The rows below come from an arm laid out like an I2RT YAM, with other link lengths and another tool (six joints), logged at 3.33 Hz.
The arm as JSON. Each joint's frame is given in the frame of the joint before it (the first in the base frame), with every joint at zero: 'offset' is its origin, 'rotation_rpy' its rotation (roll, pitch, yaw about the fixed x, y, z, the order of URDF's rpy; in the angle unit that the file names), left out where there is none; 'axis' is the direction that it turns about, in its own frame. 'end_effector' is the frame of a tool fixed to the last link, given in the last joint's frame.
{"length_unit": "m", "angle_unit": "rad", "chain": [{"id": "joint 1", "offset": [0.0, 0.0, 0.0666], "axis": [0.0, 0.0, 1.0]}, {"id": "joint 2", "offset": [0.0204, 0.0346, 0.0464], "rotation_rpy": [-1.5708, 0.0, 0.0], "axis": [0.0, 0.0, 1.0]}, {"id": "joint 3", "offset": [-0.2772, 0.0, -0.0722], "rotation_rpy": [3.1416, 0.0, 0.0], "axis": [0.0, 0.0, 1.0]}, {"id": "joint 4", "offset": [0.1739, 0.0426, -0.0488], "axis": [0.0, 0.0, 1.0]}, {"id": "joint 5", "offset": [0.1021, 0.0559, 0.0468], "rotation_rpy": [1.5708, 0.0, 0.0], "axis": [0.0, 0.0, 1.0]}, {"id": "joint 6", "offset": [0.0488, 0.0, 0.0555], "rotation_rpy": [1.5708, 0.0, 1.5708], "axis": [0.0, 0.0, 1.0]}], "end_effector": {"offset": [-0.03, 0.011, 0.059], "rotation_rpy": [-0.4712, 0.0, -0.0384]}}
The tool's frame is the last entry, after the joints.
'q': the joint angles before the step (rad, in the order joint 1, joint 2, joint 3, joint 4, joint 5, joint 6). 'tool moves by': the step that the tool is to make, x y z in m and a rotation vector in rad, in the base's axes. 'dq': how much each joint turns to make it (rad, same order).
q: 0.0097, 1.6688, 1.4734, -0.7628, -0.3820, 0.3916
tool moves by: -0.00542, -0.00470, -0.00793, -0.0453, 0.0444, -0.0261
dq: 0.0000, 0.0000, 0.0000, -0.0461, 0.0518, -0.0035
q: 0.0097, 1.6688, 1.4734, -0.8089, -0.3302, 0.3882
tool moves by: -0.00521, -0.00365, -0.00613, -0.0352, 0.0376, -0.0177
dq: 0.0001, 0.0000, 0.0001, -0.0390, 0.0390, -0.0031
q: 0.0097, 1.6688, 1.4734, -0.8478, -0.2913, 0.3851
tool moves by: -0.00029, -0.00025, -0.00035, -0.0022, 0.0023, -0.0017
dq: 0.0000, -0.0001, 0.0000, -0.0022, 0.0028, 0.0004
